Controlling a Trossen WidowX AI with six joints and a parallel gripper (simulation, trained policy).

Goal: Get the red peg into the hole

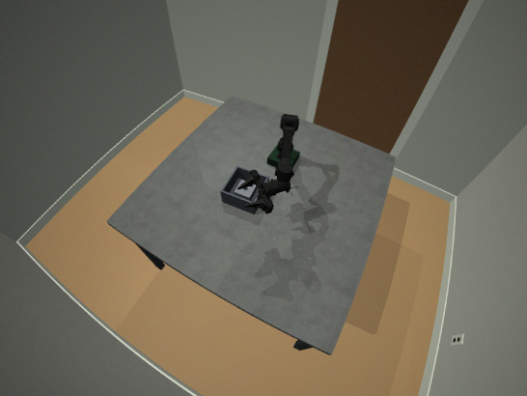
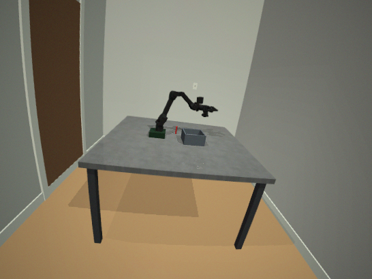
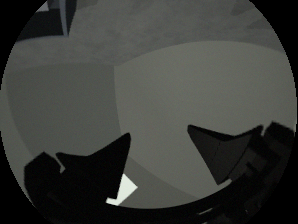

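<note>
Right now the red peg is 360 mm behind my gripper tip, 260 mm below it and 50 mm to the left of it. From my gripper tip the other things lie so: plate 260 mm below, 190 mm behind, 120 mm to the right; then grey box 280 mm below, 190 mm behind, 120 mm to the right.
</note>
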